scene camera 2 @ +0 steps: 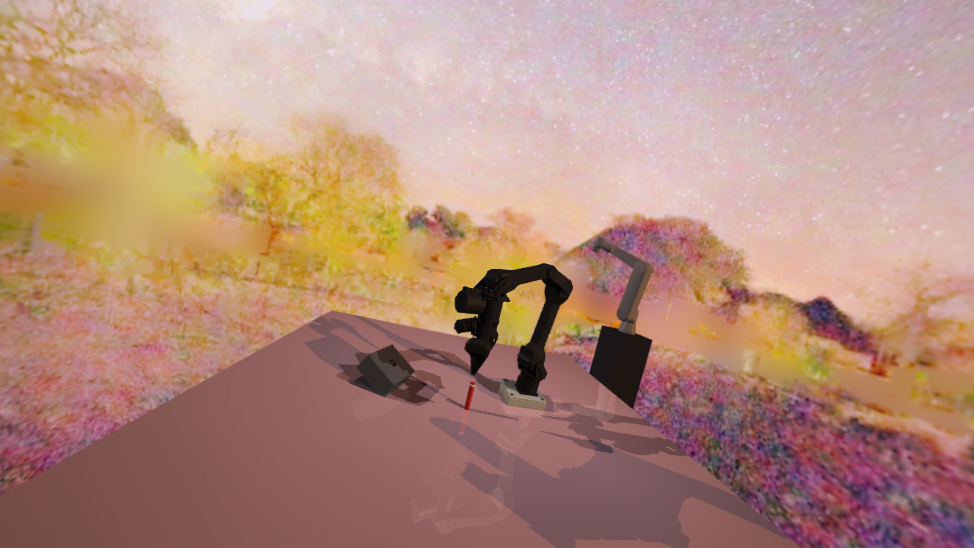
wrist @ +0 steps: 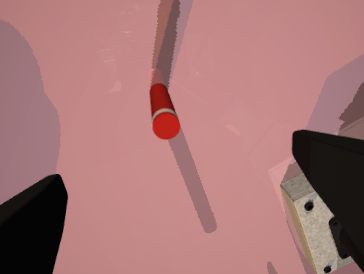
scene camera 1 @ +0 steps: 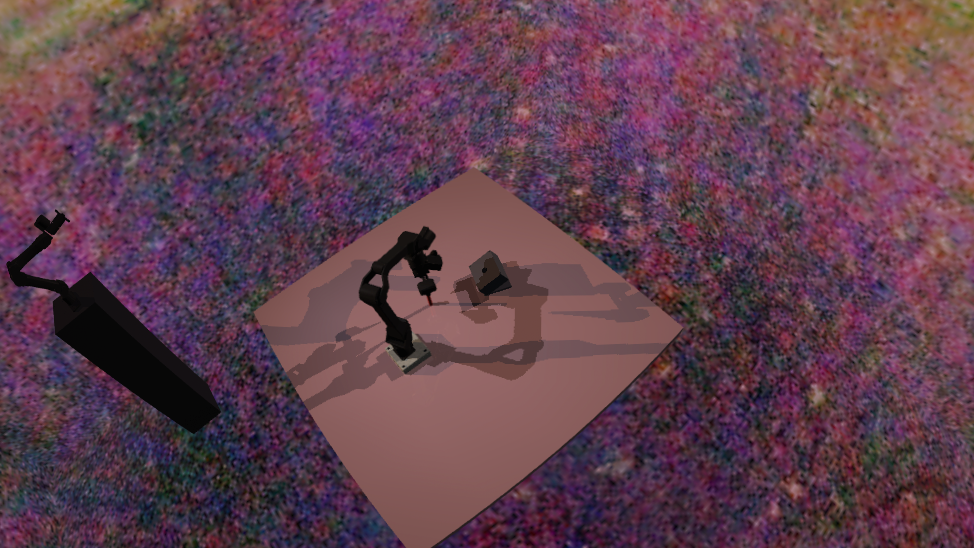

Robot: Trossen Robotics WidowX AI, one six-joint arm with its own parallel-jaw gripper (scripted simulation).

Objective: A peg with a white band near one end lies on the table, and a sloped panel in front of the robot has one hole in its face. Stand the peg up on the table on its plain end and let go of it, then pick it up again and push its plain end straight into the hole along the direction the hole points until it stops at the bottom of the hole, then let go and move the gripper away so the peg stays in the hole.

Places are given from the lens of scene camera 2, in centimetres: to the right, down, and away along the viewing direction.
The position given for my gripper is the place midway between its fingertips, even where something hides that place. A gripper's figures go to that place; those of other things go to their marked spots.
my gripper (scene camera 2: 476, 369): -3, 26, 83
dark sloped panel (scene camera 2: 377, 370): -30, 26, 79
